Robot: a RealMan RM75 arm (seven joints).
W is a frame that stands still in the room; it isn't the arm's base.
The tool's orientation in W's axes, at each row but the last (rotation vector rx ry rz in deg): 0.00 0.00 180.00; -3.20 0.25 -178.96; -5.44 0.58 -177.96; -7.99 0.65 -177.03; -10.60 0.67 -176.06; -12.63 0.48 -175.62; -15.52 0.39 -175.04
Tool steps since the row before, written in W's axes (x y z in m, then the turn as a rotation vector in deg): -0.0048 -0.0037 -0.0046 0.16 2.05 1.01; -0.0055 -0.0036 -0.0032 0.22 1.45 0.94; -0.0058 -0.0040 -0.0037 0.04 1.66 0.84; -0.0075 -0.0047 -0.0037 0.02 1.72 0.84; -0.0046 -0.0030 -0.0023 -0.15 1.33 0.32; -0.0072 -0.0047 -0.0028 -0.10 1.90 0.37; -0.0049 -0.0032 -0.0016 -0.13 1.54 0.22
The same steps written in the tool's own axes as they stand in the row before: 0.0048 0.0037 -0.0046 -0.16 -2.05 1.01; 0.0054 0.0035 -0.0034 -0.21 -1.45 0.94; 0.0057 0.0038 -0.0040 -0.05 -1.66 0.83; 0.0074 0.0044 -0.0043 -0.03 -1.72 0.83; 0.0045 0.0027 -0.0028 0.10 -1.34 0.29; 0.0070 0.0042 -0.0038 0.02 -1.91 0.35; 0.0048 0.0028 -0.0024 0.05 -1.55 0.20
